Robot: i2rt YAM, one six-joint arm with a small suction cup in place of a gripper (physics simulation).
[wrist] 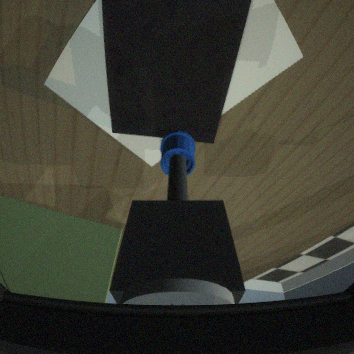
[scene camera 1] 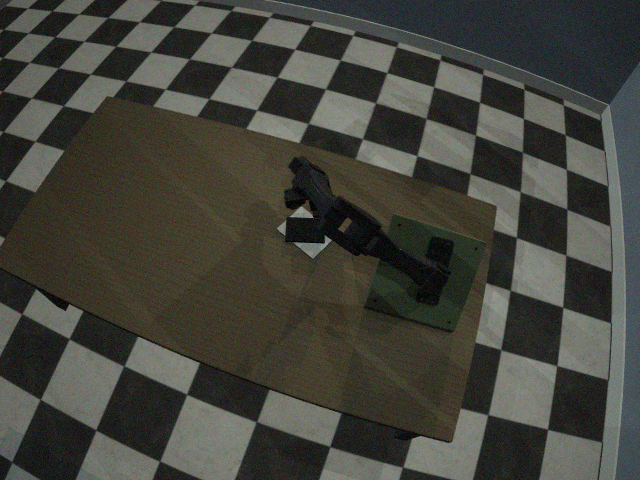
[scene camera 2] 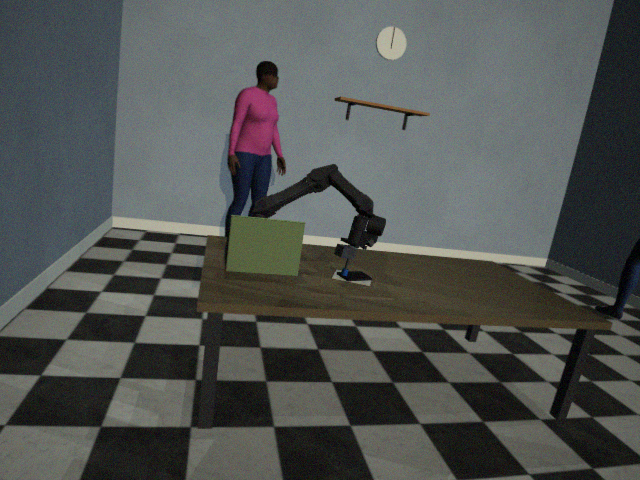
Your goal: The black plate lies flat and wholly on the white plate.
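Where they show: hand, tool point: (wrist: pixel 177 146) (scene camera 2: pixel 343 274); arm's base, link origin: (scene camera 1: pixel 434 271) (scene camera 2: pixel 258 233).
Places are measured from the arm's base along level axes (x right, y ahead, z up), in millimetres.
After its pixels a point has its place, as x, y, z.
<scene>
The black plate (scene camera 1: pixel 305 230) {98, 410, -125} (scene camera 2: pixel 357 275) {107, 423, -125} (wrist: pixel 165 70) {102, 403, -125} lies flat on the white plate (scene camera 1: pixel 312 249) {42, 372, -134} (scene camera 2: pixel 363 282) {165, 429, -135} (wrist: pixel 260 63) {164, 431, -135} near the middle of the wooden table (scene camera 1: pixel 154 207) {52, 945, -140}. It is turned relative to the white plate, and its near corners reach past the white plate's edges over the wood. My suction cup (wrist: pixel 178 152) (scene camera 2: pixel 345 272) is blue. It hangs at the near edge of the black plate, just above it, and holds nothing.
My arm stands on a green base board (scene camera 1: pixel 403 299) {-78, 66, -74} (scene camera 2: pixel 263 252) {98, 10, -53} (wrist: pixel 53 246) {23, 165, -87} at the table's right end. A person in a pink top (scene camera 2: pixel 252 129) stands behind the table by the wall. The table edge and checkered floor show at the lower right of the wrist view.
</scene>
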